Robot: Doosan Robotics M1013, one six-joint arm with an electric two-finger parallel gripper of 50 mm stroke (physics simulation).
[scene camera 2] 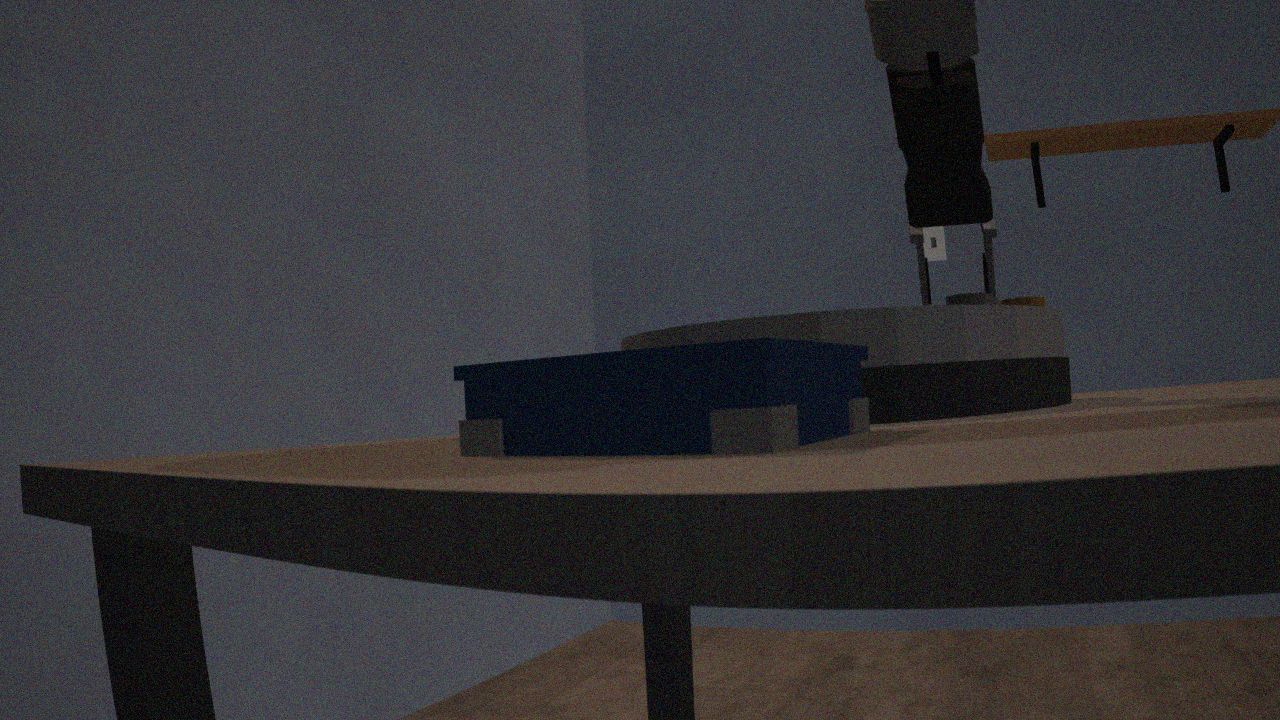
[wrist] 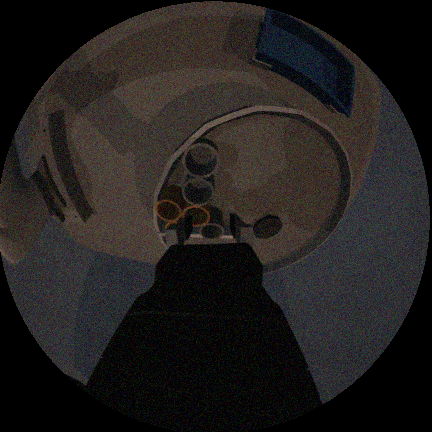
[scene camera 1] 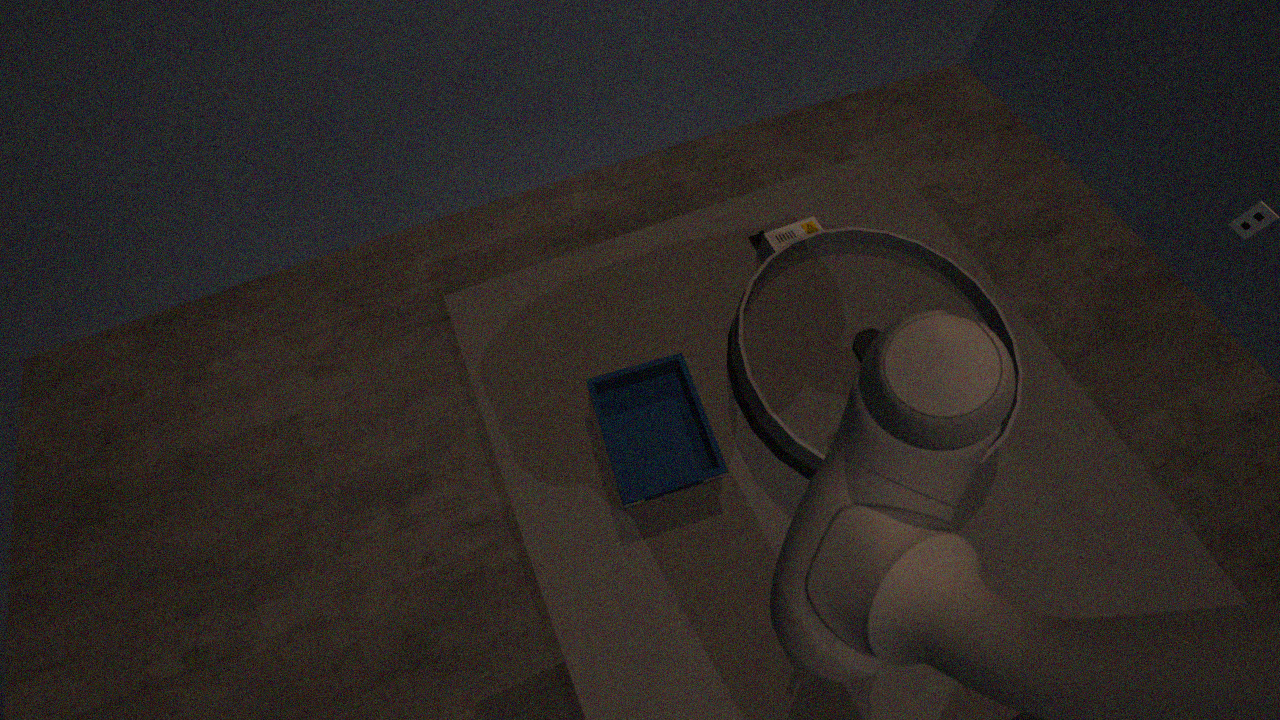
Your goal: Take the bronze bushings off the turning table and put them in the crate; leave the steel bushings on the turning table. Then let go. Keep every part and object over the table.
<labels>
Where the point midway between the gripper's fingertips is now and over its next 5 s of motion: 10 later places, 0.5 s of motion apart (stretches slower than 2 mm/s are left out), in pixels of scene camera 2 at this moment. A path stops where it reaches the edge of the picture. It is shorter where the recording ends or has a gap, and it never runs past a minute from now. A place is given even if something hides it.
My gripper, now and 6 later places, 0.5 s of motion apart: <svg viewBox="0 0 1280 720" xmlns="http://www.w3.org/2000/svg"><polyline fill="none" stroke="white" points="958,297 959,308 959,308 959,308 959,308 955,283 955,262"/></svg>
</labels>
